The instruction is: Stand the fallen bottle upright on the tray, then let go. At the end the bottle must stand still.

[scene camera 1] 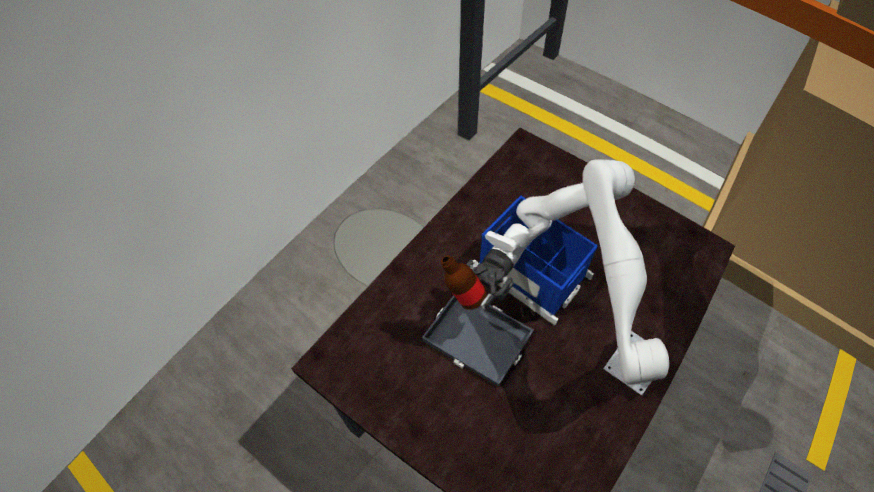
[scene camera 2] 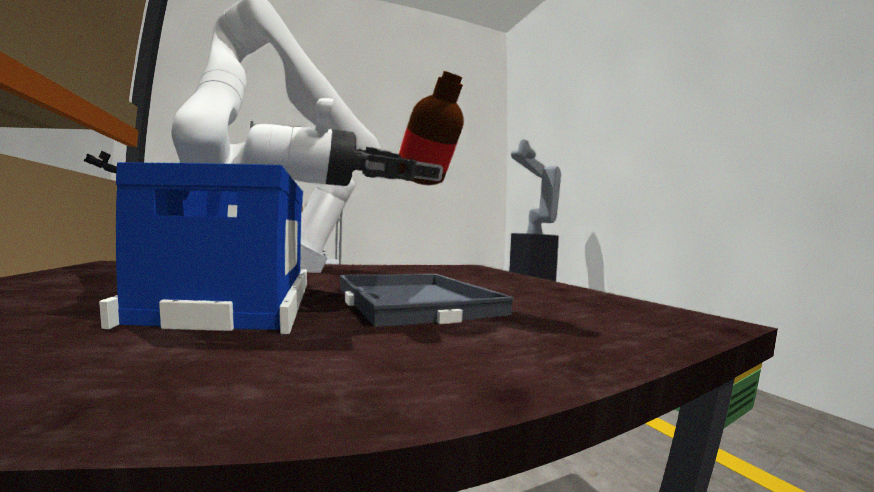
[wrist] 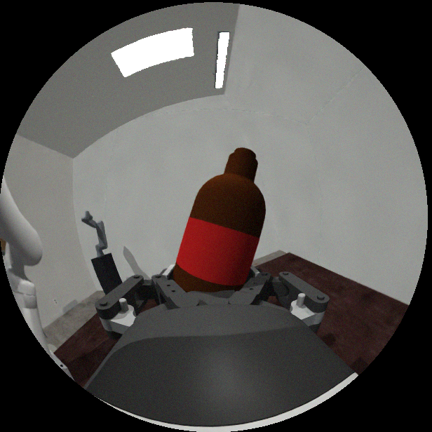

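Pixels of known places: gripper, fingertip midpoint: (scene camera 1: 468,300) (scene camera 2: 431,169); arm's base, link origin: (scene camera 2: 305,244).
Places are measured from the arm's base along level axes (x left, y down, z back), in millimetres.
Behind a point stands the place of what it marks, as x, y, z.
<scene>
A brown bottle (scene camera 1: 461,281) @(190, -223, -466) (scene camera 2: 434,128) @(160, -176, -513) (wrist: 225,225) with a red label is held in the air, neck up. It leans to the right in the scene camera 2 view and in the wrist view. My gripper (scene camera 2: 431,171) @(182, -134, -446) (wrist: 210,272) is shut on the bottle near its base and points roughly sideways. The grey tray (scene camera 1: 501,374) @(225, 61, -293) (scene camera 2: 428,312) @(152, 53, -538) lies on the table, well below the bottle. In the scene camera 1 view the bottle's base shows over the tray's back edge. The far fingertip is hidden behind the bottle in the scene camera 2 view.
A blue crate (scene camera 1: 553,293) @(-6, -67, -294) (scene camera 2: 201,256) @(-106, -11, -542) stands beside the tray, under my forearm. White blocks sit around the crate and the tray on the dark table (scene camera 1: 391,391) @(446, 66, -502) (scene camera 2: 428,397) @(88, 66, -721). A second, grey arm (scene camera 2: 550,189) (wrist: 101,235) stands on a dark pedestal in the background.
</scene>
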